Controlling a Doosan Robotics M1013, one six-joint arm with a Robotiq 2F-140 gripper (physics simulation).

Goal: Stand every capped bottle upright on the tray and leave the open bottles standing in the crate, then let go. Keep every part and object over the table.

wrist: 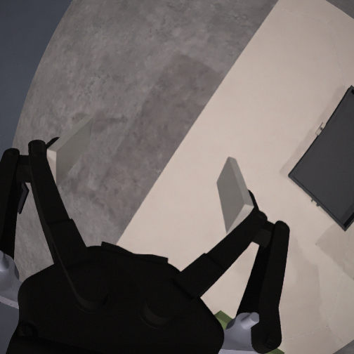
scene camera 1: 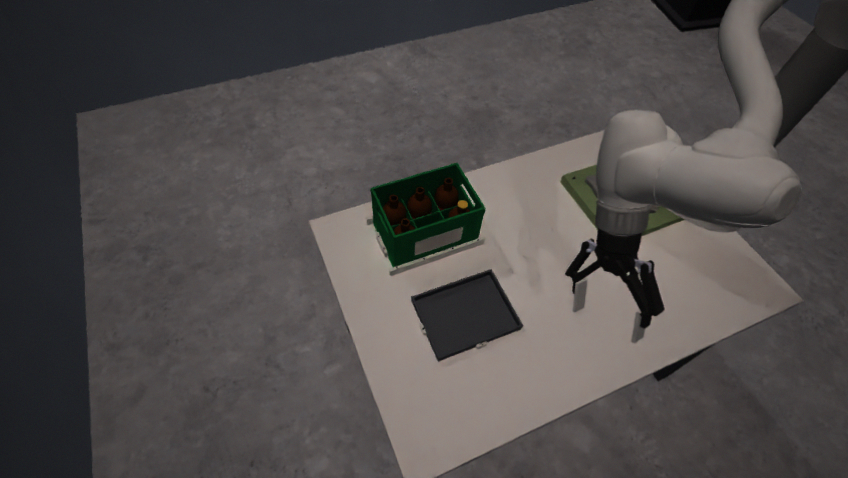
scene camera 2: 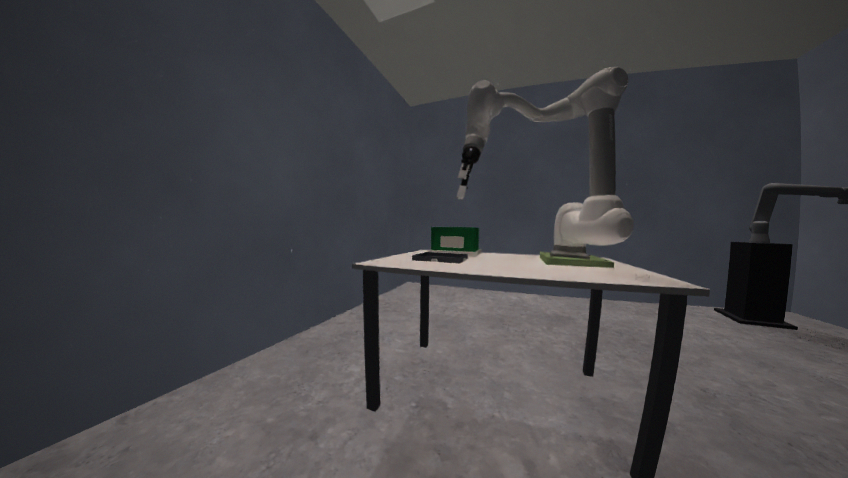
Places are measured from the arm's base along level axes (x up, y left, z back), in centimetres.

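Pixels of known places: gripper, between the fingertips: [scene camera 1: 606, 323] [scene camera 2: 460, 189]; arm's base, origin of its link: [scene camera 2: 568, 256].
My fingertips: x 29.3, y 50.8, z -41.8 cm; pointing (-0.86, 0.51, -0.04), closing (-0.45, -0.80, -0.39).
Observation:
For each thing: its middle in the pictures, then the offset to it from my fingertips. "spot": a spot on its surface instead. Level surfaces: height alone.
- green crate, middle of its body: [scene camera 1: 426, 216] [scene camera 2: 455, 240] dx -23.7, dy -51.6, dz -24.1 cm
- bottle with a yellow cap, middle of its body: [scene camera 1: 460, 220] dx -23.9, dy -48.3, dz -14.5 cm
- far row, a spot on its surface: [scene camera 1: 394, 210] spot: dx -19.8, dy -52.9, dz -33.4 cm
- dark tray, middle of its body: [scene camera 1: 466, 313] [scene camera 2: 440, 257] dx -31.2, dy -22.1, dz -19.7 cm
- white table, height of its surface: dx -32.5 cm
A green crate [scene camera 1: 436, 240] [scene camera 2: 454, 231] stands at the table's far left. In scene camera 1, one bottle with a yellow cap [scene camera 1: 462, 205] stands in its right near compartment. Uncapped brown bottles stand in other compartments: three along the far row [scene camera 1: 394, 210] [scene camera 1: 419, 203] [scene camera 1: 446, 193] and one at the near left [scene camera 1: 405, 226]. The near middle compartment's inside is partly hidden by the crate wall. A dark tray [scene camera 1: 469, 314] [scene camera 2: 440, 257] [wrist: 327, 165] lies in front of the crate, with no bottle on it. My gripper [scene camera 1: 608, 311] [scene camera 2: 462, 184] [wrist: 156, 150] is open and empty, high above the table, right of the tray.
The white table [scene camera 1: 570, 374] [scene camera 2: 510, 265] [wrist: 270, 115] carries the crate, the tray and the green base plate [scene camera 1: 578, 195] [scene camera 2: 576, 259] under my arm. Small pale brackets edge the crate and the tray. The table's near edge runs below my gripper in scene camera 1.

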